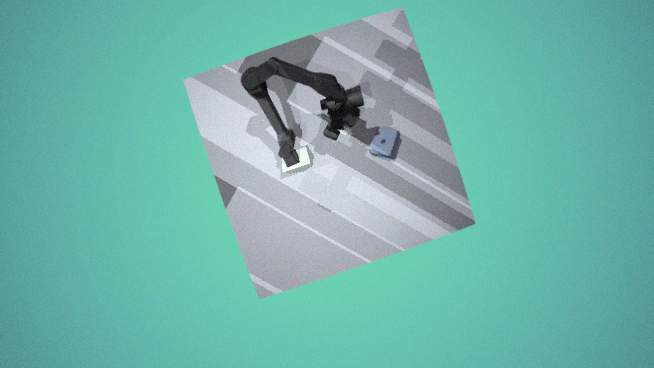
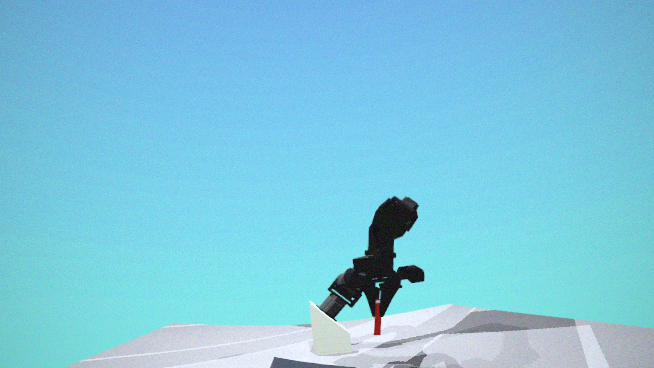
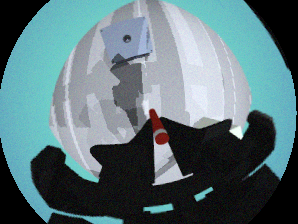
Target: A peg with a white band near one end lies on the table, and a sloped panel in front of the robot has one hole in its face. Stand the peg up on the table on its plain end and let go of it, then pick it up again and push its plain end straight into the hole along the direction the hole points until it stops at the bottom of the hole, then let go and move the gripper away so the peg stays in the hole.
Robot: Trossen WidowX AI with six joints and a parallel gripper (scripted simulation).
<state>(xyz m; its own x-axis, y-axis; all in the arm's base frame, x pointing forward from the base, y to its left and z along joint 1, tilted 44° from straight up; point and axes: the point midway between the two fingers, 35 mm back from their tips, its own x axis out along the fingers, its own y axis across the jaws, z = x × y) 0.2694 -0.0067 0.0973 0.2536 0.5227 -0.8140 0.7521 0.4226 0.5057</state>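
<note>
Right now my gripper tip is 180 mm short of the sloped blue-grey panel, 150 mm to the left of it and 70 mm above it. Round my gripper tip: red peg (20 mm above).
</note>
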